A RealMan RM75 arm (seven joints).
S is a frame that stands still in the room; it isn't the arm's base.
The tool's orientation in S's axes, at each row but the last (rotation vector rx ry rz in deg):
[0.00 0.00 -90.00]
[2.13 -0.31 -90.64]
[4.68 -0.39 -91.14]
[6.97 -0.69 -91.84]
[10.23 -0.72 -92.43]
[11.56 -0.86 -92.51]
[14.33 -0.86 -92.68]
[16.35 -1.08 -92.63]
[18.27 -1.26 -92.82]
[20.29 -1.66 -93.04]
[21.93 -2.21 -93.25]
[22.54 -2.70 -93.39]
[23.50 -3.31 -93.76]
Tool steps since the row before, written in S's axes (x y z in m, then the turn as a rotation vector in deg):
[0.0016 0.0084 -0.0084 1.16 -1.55 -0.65]
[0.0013 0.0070 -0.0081 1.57 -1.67 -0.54]
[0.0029 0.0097 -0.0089 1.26 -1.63 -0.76]
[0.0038 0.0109 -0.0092 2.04 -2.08 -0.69]
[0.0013 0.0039 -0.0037 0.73 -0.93 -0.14]
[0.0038 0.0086 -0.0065 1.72 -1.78 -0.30]
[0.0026 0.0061 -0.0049 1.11 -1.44 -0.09]
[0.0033 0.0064 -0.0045 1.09 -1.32 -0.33]
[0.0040 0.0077 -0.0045 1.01 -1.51 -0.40]
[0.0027 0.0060 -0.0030 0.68 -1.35 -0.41]
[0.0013 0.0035 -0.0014 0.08 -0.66 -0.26]
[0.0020 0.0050 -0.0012 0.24 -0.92 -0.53]
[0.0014 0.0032 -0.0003 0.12 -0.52 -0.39]
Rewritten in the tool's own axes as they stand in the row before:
[-0.0084 0.0016 -0.0084 1.55 1.16 -0.65]
[-0.0068 0.0010 -0.0083 1.66 1.57 -0.55]
[-0.0093 0.0022 -0.0095 1.64 1.25 -0.75]
[-0.0103 0.0026 -0.0102 2.06 2.05 -0.72]
[-0.0035 0.0006 -0.0042 0.91 0.76 -0.13]
[-0.0079 0.0024 -0.0079 1.73 1.76 -0.33]
[-0.0054 0.0014 -0.0061 1.39 1.17 -0.07]
[-0.0057 0.0019 -0.0060 1.31 1.10 -0.32]
[-0.0069 0.0024 -0.0066 1.52 1.02 -0.33]
[-0.0053 0.0014 -0.0047 1.38 0.69 -0.29]
[-0.0032 0.0005 -0.0024 0.70 0.08 -0.13]
[-0.0047 0.0011 -0.0027 1.00 0.19 -0.38]
[-0.0031 0.0009 -0.0013 0.59 0.07 -0.29]

